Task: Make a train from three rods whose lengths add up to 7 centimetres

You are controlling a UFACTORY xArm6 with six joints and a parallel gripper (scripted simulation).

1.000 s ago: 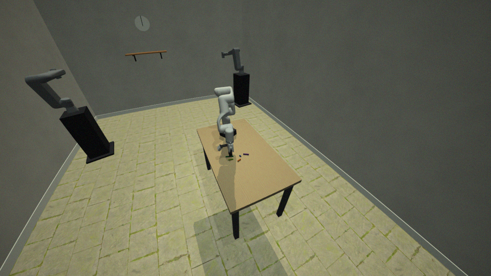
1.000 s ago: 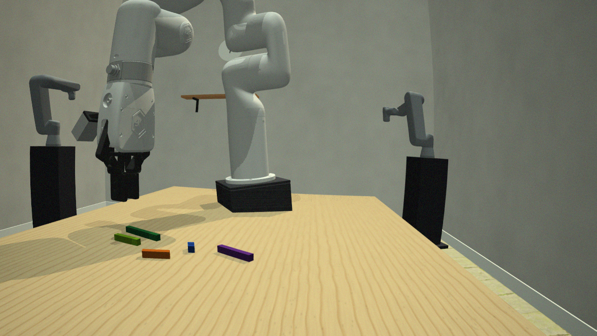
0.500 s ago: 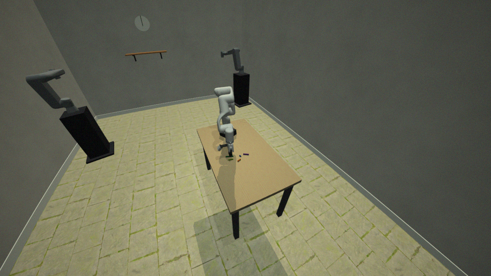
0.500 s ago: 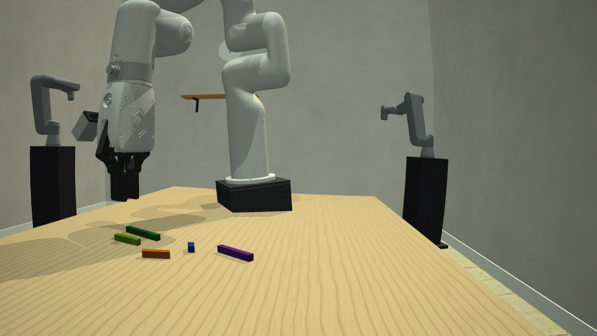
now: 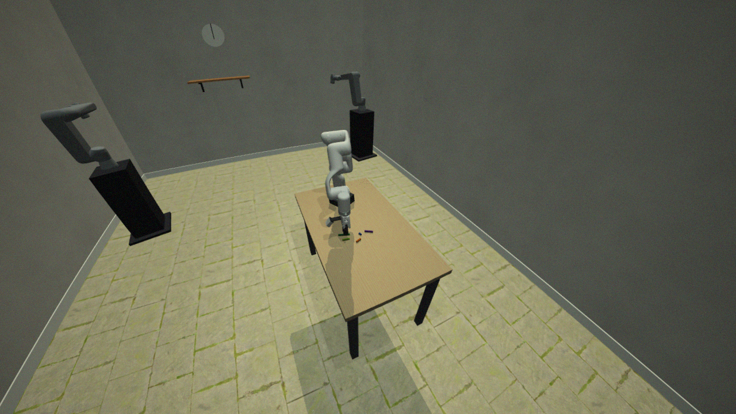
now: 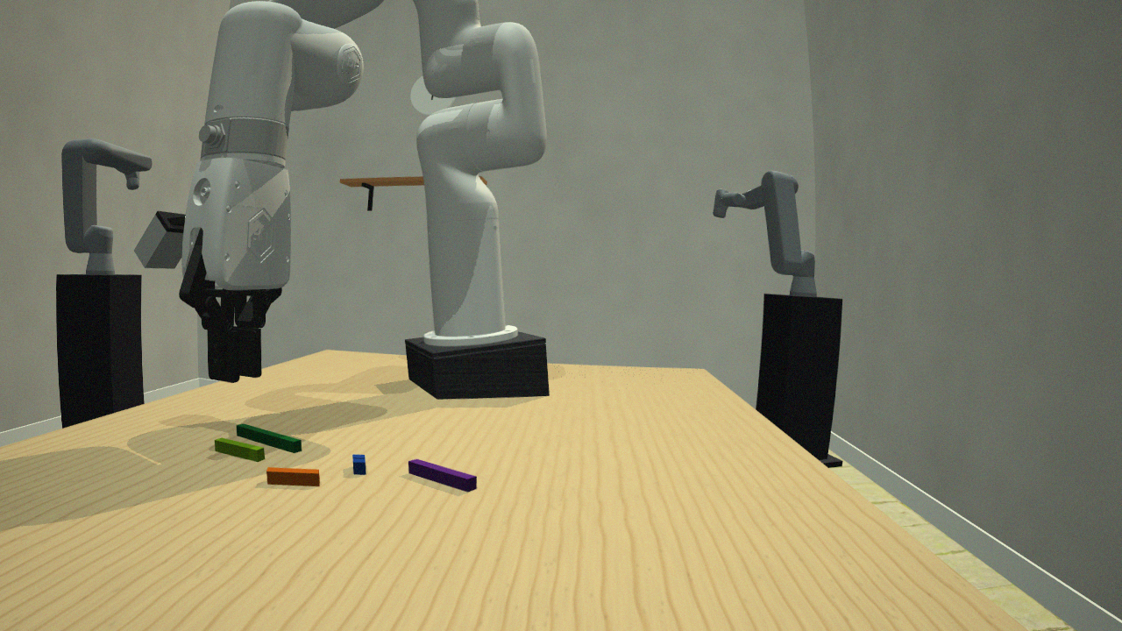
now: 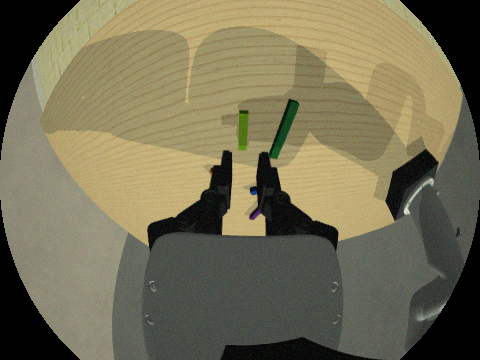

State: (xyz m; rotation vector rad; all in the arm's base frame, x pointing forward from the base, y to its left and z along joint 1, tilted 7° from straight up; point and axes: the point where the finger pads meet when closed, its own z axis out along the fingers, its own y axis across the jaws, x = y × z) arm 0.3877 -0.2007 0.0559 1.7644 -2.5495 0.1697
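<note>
Now: the lime rod 8 cm below my hand. Round my hand: orange rod (6 cm ahead, 6 cm to the left, 8 cm below); then purple rod (3 cm ahead, 17 cm to the left, 8 cm below); then green rod (4 cm behind, 1 cm to the left, 8 cm below).
</note>
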